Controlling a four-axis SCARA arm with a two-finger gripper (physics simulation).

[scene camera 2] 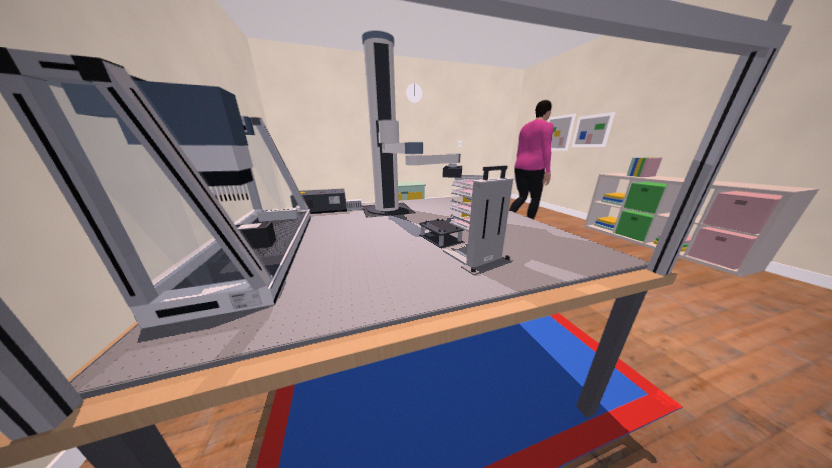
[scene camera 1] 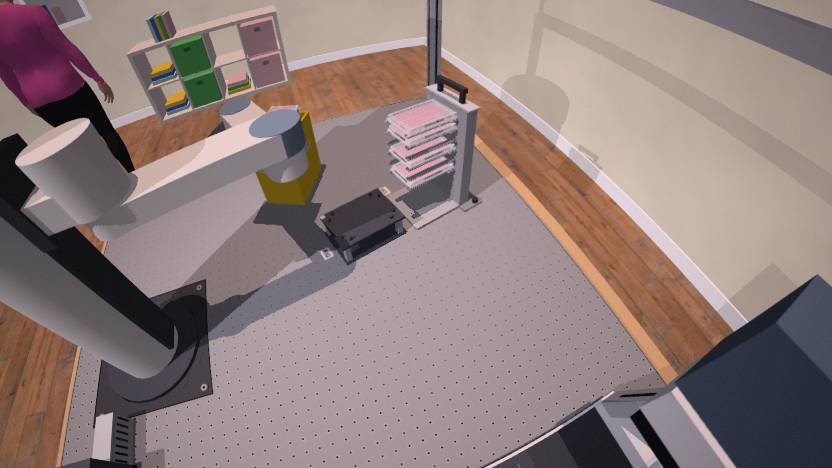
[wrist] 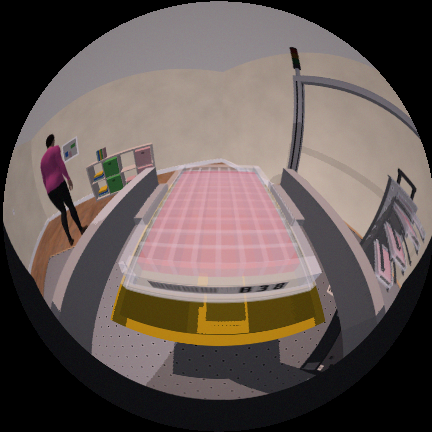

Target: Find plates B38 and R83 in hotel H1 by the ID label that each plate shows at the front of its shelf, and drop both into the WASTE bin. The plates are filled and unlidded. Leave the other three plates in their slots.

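Places are measured from the arm's base along level axes (x ahead, y left, z up), in centimetres.
Pixels of known places: gripper, between the fingertips: (wrist: pixel 218 175); arm's base, origin of its link: (scene camera 2: pixel 387 211) (scene camera 1: pixel 156 350).
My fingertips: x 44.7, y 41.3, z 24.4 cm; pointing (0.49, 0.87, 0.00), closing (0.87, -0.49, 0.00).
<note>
Ahead of a thing's pixels: the offset from my fingertips to its top centre.
My gripper (wrist: pixel 218 175) is shut on plate B38 {dx -1.0, dy -1.8, dz -0.3 cm} (wrist: pixel 220 235), holding it level by its long sides; the label B38 faces the wrist camera. The plate is pink-filled and unlidded. The yellow WASTE bin {dx -1.2, dy -2.1, dz -3.1 cm} (scene camera 1: pixel 283 192) (wrist: pixel 280 334) is below the plate, its near rim showing past the plate's front edge in the wrist view. In scene camera 1 the arm hides the fingers and much of the bin's top. Hotel H1 (scene camera 1: pixel 467 157) (scene camera 2: pixel 491 224) is a grey upright with a black handle. Several pink plates {dx +29.5, dy -24.5, dz +3.5 cm} (scene camera 1: pixel 421 116) sit in its slots. Their labels cannot be read, so I cannot tell which is R83.
A low black stand (scene camera 1: pixel 363 214) (scene camera 2: pixel 442 224) is between the bin and the hotel. A grey frame post {dx +57.7, dy +29.1, dz +33.6 cm} (scene camera 1: pixel 434 43) (wrist: pixel 297 125) rises behind the hotel. A large blue-grey device (scene camera 1: pixel 762 360) (scene camera 2: pixel 189 119) is at the far side of the table. A person (scene camera 1: pixel 43 52) (scene camera 2: pixel 534 148) (wrist: pixel 54 172) stands beyond the table.
</note>
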